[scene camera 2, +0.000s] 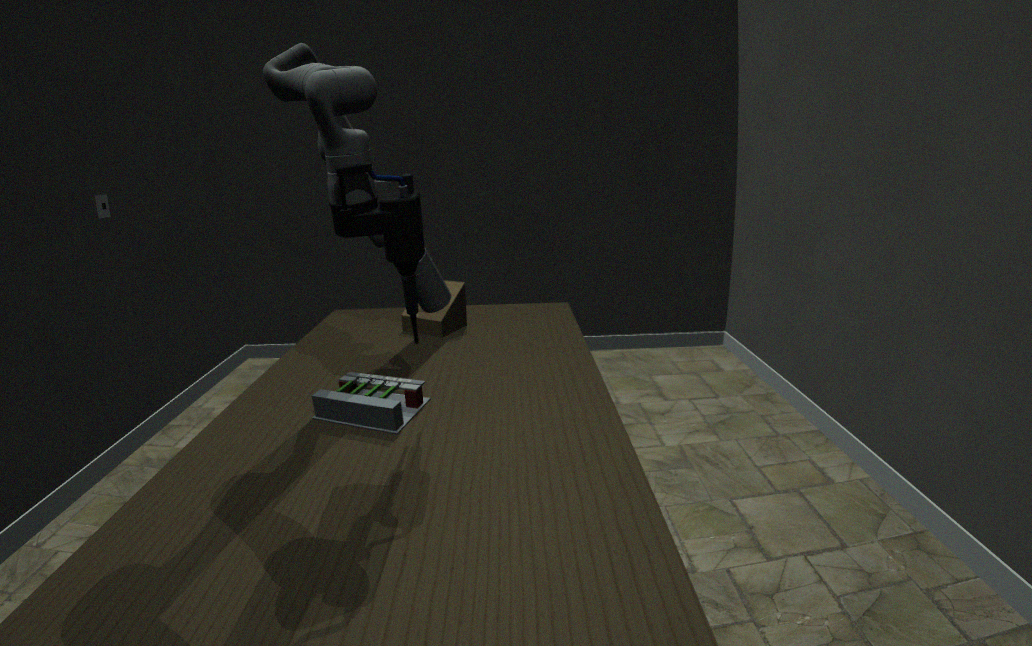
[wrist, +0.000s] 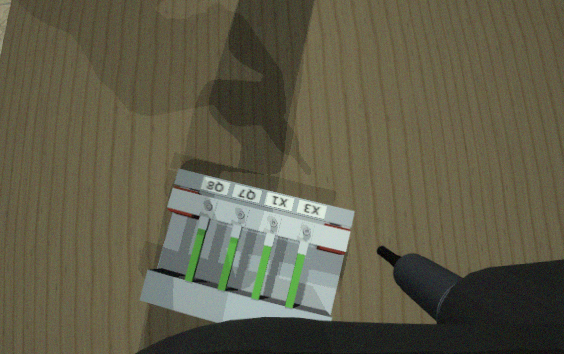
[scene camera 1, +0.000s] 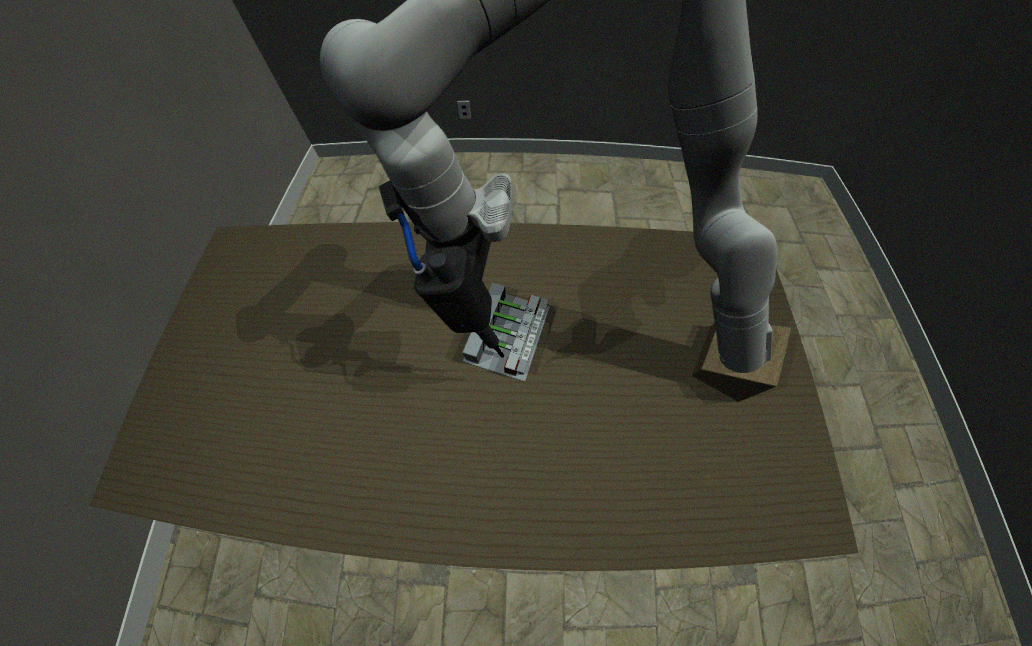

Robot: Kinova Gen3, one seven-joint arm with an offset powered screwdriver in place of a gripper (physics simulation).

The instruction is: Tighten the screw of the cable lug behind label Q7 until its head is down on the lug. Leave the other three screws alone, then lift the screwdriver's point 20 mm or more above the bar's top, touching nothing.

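Frame: origin at the arm's base, x left, y back, z up, level; metres.
Seen in the pictures: hand, tool point: [scene camera 2: 416,343] [wrist: 380,250] [scene camera 1: 502,356]; arm's base, link origin: [scene camera 2: 436,300] [scene camera 1: 742,353].
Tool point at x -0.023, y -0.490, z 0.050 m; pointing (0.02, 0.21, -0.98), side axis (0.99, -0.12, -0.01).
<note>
Offsets run from my tool point to a thing's top centre. "spot": to the spot under its first point. Level surfaces: height alone.
The screw of the Q7 lug {dz -0.083, dx -0.103, dy +0.052 m} [wrist: 240,214] shows as a small round head on the pale bar {spot: dz -0.091, dx -0.017, dy +0.016 m} [wrist: 336,238], behind label Q7 {dz -0.091, dx -0.094, dy +0.073 m} [wrist: 246,194]. Its height above the lug is too small to tell. The other screws, behind Q8 {dz -0.084, dx -0.132, dy +0.065 m} [wrist: 208,205], X1 {dz -0.083, dx -0.073, dy +0.040 m} [wrist: 273,223] and X3 {dz -0.084, dx -0.044, dy +0.027 m} [wrist: 306,232], stand in the same row. A green cable {spot: dz -0.084, dx -0.120, dy +0.010 m} [wrist: 229,262] runs to the Q7 lug. My screwdriver, in place of a gripper, has a dark pointed bit {spot: dz +0.014, dx +0.002, dy -0.001 m} [scene camera 1: 501,354] [scene camera 2: 415,340] [wrist: 382,250]. The bit is in the air, apart from the screws; in the wrist view it shows to the right of the bar's X3 end.
The unit's base plate {spot: dz -0.130, dx -0.003, dy +0.039 m} [scene camera 1: 523,374] lies on the wooden table {dz -0.134 m} [scene camera 1: 609,457] [scene camera 2: 533,457]. A grey block {dz -0.084, dx -0.102, dy +0.013 m} [scene camera 2: 356,411] [wrist: 195,302] stands along its cable side, and red supports {spot: dz -0.106, dx -0.017, dy +0.002 m} [scene camera 2: 413,396] stand under the bar. The arm's base is on a wooden block [scene camera 1: 778,358] [scene camera 2: 455,312].
</note>
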